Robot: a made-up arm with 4 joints.
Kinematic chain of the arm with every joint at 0, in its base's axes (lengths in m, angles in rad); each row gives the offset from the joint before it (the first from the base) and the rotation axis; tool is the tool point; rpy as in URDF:
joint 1: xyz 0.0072 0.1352 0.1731 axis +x
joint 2: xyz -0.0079 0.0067 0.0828 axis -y
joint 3: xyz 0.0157 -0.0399 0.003 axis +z
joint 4: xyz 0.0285 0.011 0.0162 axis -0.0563 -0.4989 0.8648
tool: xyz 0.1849 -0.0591 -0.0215 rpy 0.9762 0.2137 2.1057
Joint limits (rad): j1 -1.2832..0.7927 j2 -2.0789..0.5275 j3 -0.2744..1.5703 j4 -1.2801..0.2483
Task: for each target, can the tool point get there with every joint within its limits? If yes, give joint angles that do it. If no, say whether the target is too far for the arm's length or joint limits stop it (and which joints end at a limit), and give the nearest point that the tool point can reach.
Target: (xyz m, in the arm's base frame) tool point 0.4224 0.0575 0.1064
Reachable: no: too far | nearest point 0.2324 0.0563 0.1527 | short by 0.196 m
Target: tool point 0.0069 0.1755 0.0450
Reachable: yes | joints -0.2911 -1.3580 1.0527 -0.3479
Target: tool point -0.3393 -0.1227 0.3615
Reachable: no: too far | nearest point -0.1181 -0.0097 0.2790 | short by 0.262 m
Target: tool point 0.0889 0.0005 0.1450
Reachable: yes | joints -0.9567 -1.0666 0.2920 -0.2193
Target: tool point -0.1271 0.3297 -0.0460
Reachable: no: joint limits stop it (at a limit: joint 2, joint 3) | nearest point -0.0537 0.2492 0.0447 | short by 0.142 m
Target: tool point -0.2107 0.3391 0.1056
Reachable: no: joint limits stop it (at a limit: joint 2, joint 3) | nearest point -0.1064 0.2555 0.1333 | short by 0.137 m
